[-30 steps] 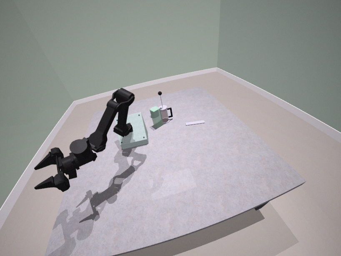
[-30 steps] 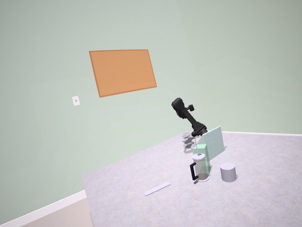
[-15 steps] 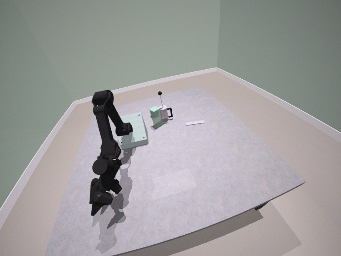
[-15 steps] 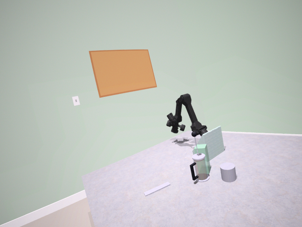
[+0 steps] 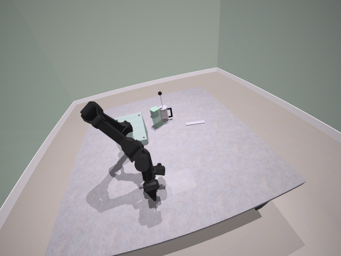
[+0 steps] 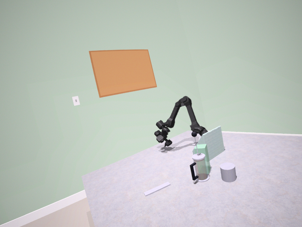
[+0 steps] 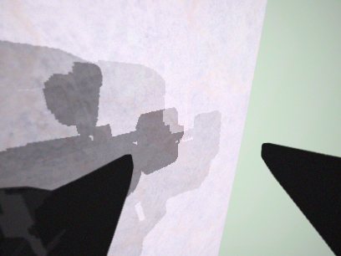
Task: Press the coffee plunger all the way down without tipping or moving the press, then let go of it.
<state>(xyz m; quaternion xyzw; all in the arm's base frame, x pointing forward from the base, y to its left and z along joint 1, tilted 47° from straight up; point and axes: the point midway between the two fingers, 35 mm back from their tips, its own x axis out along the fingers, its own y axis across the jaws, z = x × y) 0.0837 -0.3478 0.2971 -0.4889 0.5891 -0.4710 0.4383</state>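
The glass coffee press is 22 cm ahead of my gripper tip, 61 cm to the left of it and 7 cm above it. The rest, counted from my gripper tip: pale green box (14 cm ahead, 58 cm to the left, 3 cm above).
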